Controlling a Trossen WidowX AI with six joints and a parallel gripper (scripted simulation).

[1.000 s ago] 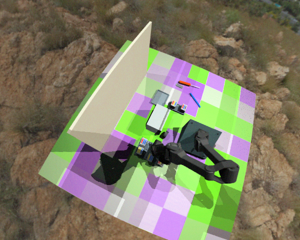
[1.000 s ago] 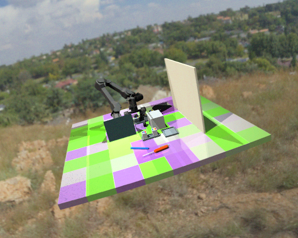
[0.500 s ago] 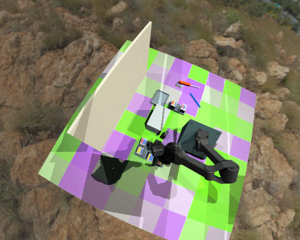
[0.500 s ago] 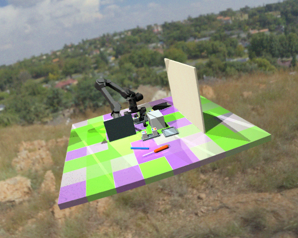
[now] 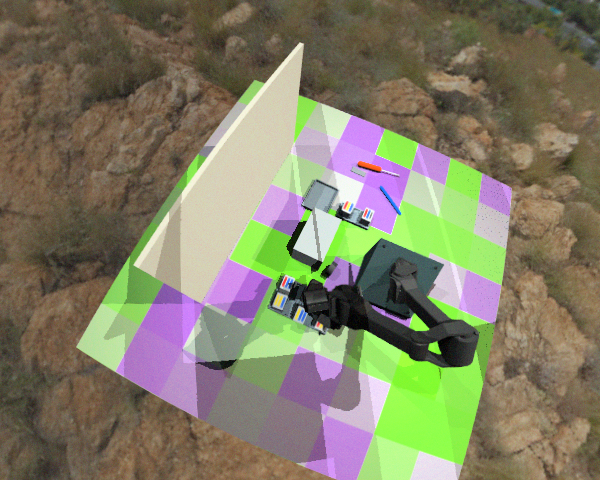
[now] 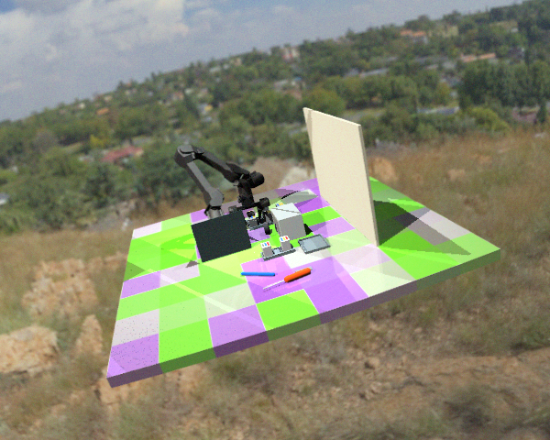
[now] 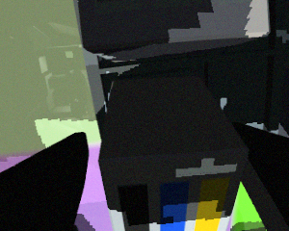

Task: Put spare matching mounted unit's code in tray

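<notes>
The dark spare block is 30 mm above my gripper tip. Round my gripper tip: mounted unit (130 mm ahead, 170 mm to the right, 30 mm above); then beige panel (380 mm ahead, 170 mm to the right, 210 mm above); then grey tray (180 mm ahead, 350 mm to the right, 10 mm below).
</notes>
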